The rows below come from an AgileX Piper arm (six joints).
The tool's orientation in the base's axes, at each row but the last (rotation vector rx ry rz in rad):
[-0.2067, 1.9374, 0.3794]
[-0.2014, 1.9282, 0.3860]
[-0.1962, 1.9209, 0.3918]
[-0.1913, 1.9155, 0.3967]
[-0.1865, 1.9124, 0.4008]
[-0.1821, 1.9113, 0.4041]
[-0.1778, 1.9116, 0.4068]
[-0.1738, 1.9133, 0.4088]
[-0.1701, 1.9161, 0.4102]
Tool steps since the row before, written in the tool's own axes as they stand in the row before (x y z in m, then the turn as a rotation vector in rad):
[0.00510, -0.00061, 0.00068, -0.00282, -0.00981, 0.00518]
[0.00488, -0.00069, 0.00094, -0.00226, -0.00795, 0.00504]
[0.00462, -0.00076, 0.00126, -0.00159, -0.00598, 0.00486]
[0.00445, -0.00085, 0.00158, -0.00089, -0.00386, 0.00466]
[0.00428, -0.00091, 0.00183, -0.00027, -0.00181, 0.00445]
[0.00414, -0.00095, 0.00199, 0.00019, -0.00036, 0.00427]
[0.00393, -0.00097, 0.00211, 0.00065, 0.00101, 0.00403]
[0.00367, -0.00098, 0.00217, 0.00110, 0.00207, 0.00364]
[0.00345, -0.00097, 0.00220, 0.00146, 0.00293, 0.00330]
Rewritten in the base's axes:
[-0.00119, -0.00016, -0.00504, 0.00869, -0.00740, -0.00085]
[-0.00082, -0.00011, -0.00495, 0.00776, -0.00569, -0.00100]
[-0.00039, -0.00003, -0.00483, 0.00673, -0.00389, -0.00121]
[0.00000, 0.00003, -0.00480, 0.00562, -0.00195, -0.00141]
[0.00030, 0.00008, -0.00473, 0.00456, -0.00009, -0.00153]
[0.00051, 0.00011, -0.00466, 0.00378, 0.00123, -0.00162]
[0.00069, 0.00014, -0.00451, 0.00297, 0.00245, -0.00170]
[0.00084, 0.00014, -0.00429, 0.00213, 0.00332, -0.00178]
[0.00093, 0.00015, -0.00410, 0.00143, 0.00403, -0.00183]

